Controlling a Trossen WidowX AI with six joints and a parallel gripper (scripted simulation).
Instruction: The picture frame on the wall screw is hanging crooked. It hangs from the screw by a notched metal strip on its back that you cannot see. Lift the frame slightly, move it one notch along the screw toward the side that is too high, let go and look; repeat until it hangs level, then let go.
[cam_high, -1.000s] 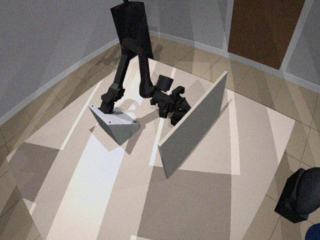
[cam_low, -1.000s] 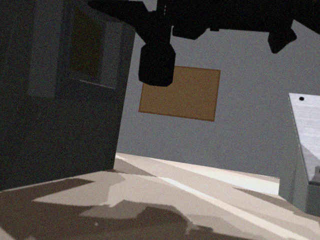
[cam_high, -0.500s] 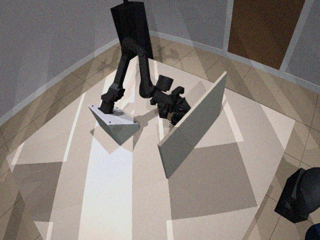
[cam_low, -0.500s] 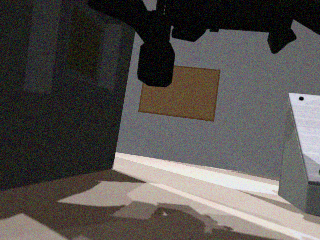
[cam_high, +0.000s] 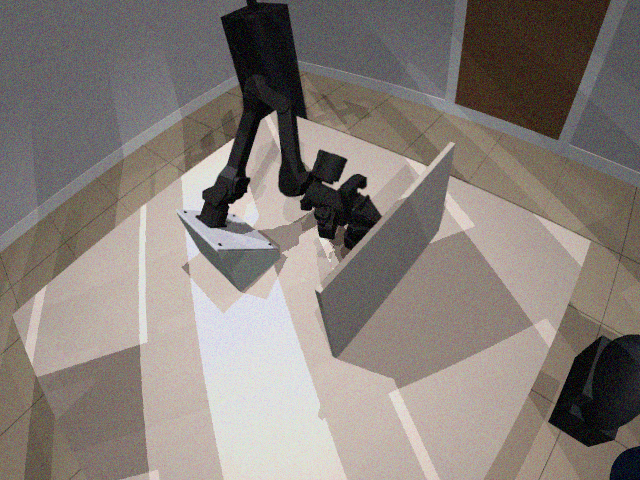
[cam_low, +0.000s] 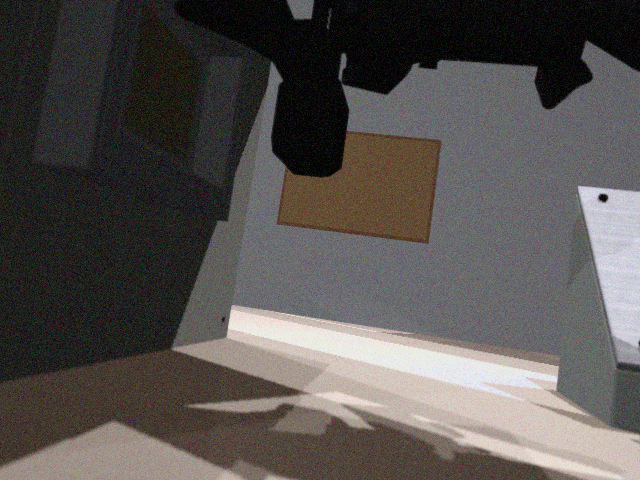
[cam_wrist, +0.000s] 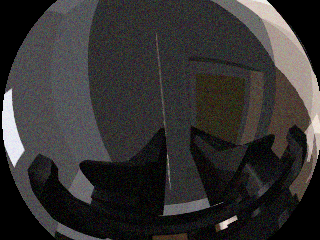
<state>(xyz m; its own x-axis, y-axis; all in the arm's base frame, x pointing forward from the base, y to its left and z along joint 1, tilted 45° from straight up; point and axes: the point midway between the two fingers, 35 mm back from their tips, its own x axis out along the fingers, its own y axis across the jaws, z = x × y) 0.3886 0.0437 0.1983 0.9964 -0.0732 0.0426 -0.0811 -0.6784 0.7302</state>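
The picture frame is 50 mm below my gripper tip. Also, from my gripper tip: wall panel (10 mm ahead, 10 mm to the left, 60 mm below).
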